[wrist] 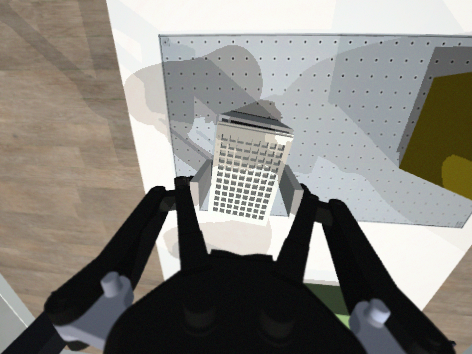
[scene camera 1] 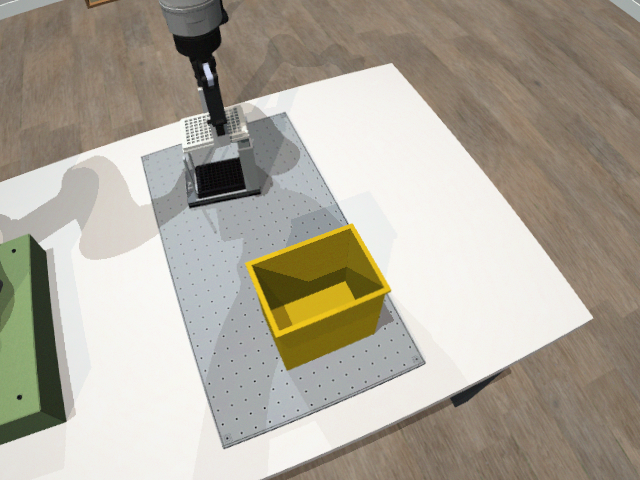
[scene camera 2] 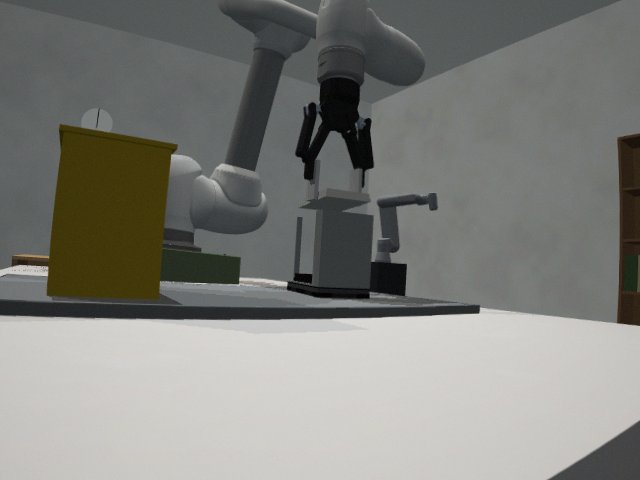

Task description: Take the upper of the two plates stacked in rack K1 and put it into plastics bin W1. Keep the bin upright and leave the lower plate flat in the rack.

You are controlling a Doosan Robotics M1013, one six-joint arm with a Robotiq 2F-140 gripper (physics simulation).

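Frame: origin at the arm's base, x back, y down, z right, level; metres.
Seen in the pictures: gripper, fingertip midpoint: (wrist: pixel 246 173) (scene camera 1: pixel 217 129) (scene camera 2: pixel 333 203); arm's base at its link origin: (scene camera 2: pixel 165 249).
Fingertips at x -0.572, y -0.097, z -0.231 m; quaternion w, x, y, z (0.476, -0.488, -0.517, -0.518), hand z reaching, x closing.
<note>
Pixels of each thing's top centre, then the offset from my fingertips to it. Level surfaces: height alone.
- white upper plate at its top centre: (wrist: pixel 244 182) (scene camera 2: pixel 332 195) (scene camera 1: pixel 212 124) dx +0.007, dy -0.015, dz +0.000 m
- rack K1 at its top centre: (scene camera 2: pixel 329 216) (scene camera 1: pixel 210 138) dx +0.017, dy +0.022, dz -0.002 m
- black lower plate at its top centre: (scene camera 1: pixel 224 173) dx +0.007, dy +0.131, dz -0.001 m
- yellow bin W1 at its top centre: (scene camera 2: pixel 113 151) (scene camera 1: pixel 317 276) dx -0.086, dy -0.015, dz +0.374 m
- white table at its surface level: dy +0.178 m
The white upper plate (scene camera 1: pixel 199 130) (scene camera 2: pixel 347 196) (wrist: pixel 245 175), a gridded block, is held above rack K1 (scene camera 1: pixel 251 167) (scene camera 2: pixel 343 250) and looks about level. My gripper (scene camera 1: pixel 213 125) (scene camera 2: pixel 336 186) (wrist: pixel 246 173) is shut on it, one pad at each long side. The black lower plate (scene camera 1: pixel 220 177) lies flat on the rack's base; it is hidden in the wrist view. A gap shows between the white plate and the rack's top in scene camera 2. The yellow bin W1 (scene camera 1: pixel 330 346) (scene camera 2: pixel 108 217) (wrist: pixel 440 120) stands upright, open at the top; its visible floor is bare.
Rack and bin stand apart on a grey perforated board (scene camera 1: pixel 196 310) (scene camera 2: pixel 232 310) (wrist: pixel 310 65) on a white table (scene camera 1: pixel 439 206). A green block (scene camera 1: pixel 15 335) (scene camera 2: pixel 201 267) stands beside the board. Another arm (scene camera 2: pixel 390 227) and a bookshelf (scene camera 2: pixel 621 206) are in the background.
</note>
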